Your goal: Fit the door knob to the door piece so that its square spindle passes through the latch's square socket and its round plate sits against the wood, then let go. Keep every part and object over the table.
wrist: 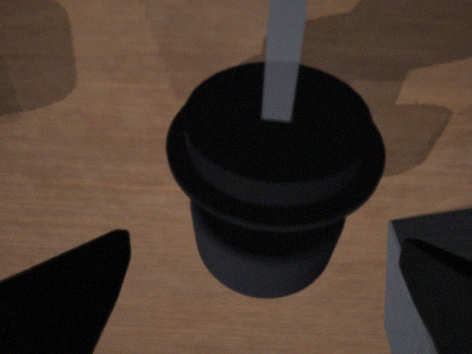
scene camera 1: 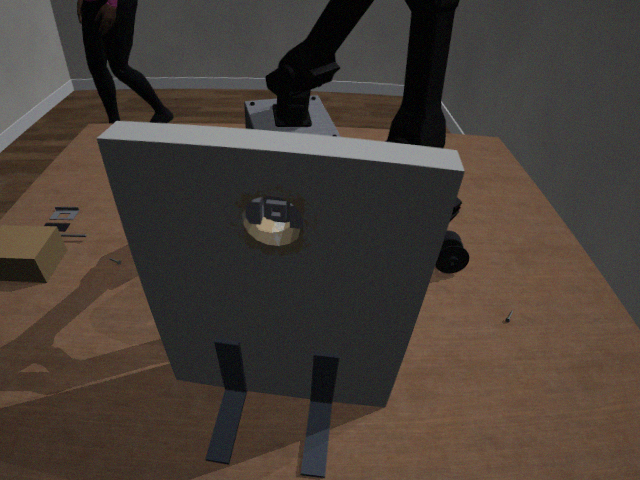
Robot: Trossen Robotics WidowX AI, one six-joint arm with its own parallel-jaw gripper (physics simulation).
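Frame: origin at the arm's base, x left, y back, z up, level; millimetres.
Where they show: gripper, between the fingertips: (wrist: pixel 265 247); arm's base, origin of its link: (scene camera 1: pixel 291 115).
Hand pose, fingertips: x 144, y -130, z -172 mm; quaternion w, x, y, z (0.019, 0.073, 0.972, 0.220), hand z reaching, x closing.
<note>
Each offset is from my fingertips to the top centre of the thing. "*": to the spot under its first point.
The grey door piece {* dx -183, dy -294, dz +174 mm} (scene camera 1: pixel 310 289) stands upright. A shiny rounded brass-coloured fitting {* dx -217, dy -270, dz +227 mm} (scene camera 1: pixel 273 235) with a small dark square area shows in its upper part; the latch socket cannot be made out clearly. The black door knob (scene camera 1: pixel 452 253) (wrist: pixel 270 270) is beyond the door's right edge, partly hidden by it. In the wrist view its round plate faces up the picture and its grey square spindle {* dx -9, dy -53, dz -13 mm} (wrist: pixel 284 75) runs to the top edge. My gripper (wrist: pixel 265 247) is open, with its fingertips apart on either side of the knob and nothing held. In the scene view the door hides most of it.
Two dark foot brackets {* dx -292, dy -319, dz -46 mm} (scene camera 1: pixel 226 423) {* dx -178, dy -358, dz -46 mm} (scene camera 1: pixel 316 439) hold the door at the front. A tan block {dx -667, dy +37, dz +8 mm} (scene camera 1: pixel 25 242), a metal plate {dx -641, dy +193, dz -42 mm} (scene camera 1: pixel 64 213) and a small screw {dx -495, dy +26, dz -44 mm} (scene camera 1: pixel 116 261) lie left. Another screw {dx +195, dy -209, dz -44 mm} (scene camera 1: pixel 509 316) lies right. A grey block (wrist: pixel 430 225) is beside the right finger.
</note>
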